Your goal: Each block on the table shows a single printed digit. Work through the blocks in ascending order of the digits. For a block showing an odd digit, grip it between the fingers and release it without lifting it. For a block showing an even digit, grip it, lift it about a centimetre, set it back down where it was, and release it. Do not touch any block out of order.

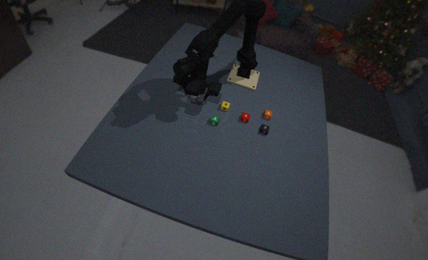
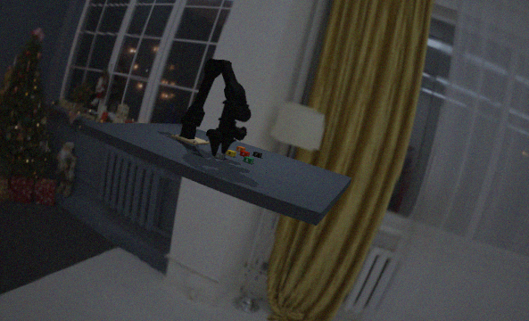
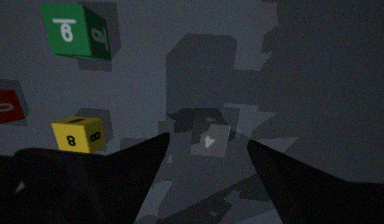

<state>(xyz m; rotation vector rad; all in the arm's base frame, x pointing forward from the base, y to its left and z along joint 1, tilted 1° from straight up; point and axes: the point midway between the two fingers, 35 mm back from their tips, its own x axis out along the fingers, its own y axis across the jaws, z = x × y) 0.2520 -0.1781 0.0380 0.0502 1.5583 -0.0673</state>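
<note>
Right now my gripper tip is 10 mm short of the grey block. The rest, counted from my gripper tip: red block: 220 mm to the left, 30 mm ahead; green block: 110 mm to the left, 90 mm ahead; yellow block: 130 mm to the left.
</note>
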